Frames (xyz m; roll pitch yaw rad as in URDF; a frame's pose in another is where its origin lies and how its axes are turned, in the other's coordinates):
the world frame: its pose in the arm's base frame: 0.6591 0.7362 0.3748 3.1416 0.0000 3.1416
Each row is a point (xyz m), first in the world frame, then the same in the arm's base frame.
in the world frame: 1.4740 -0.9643 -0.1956
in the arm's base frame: -0.8149 -0.2281 0.5704
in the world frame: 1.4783 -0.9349 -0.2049
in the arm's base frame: -0.8192 -0.1987 0.5797
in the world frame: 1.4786 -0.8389 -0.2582
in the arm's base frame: -0.8195 -0.1027 0.6330
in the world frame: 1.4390 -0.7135 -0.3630
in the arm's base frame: -0.7799 0.0227 0.7378
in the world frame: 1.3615 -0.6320 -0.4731
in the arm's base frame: -0.7024 0.1042 0.8479
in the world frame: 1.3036 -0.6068 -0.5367
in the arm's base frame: -0.6445 0.1294 0.9115
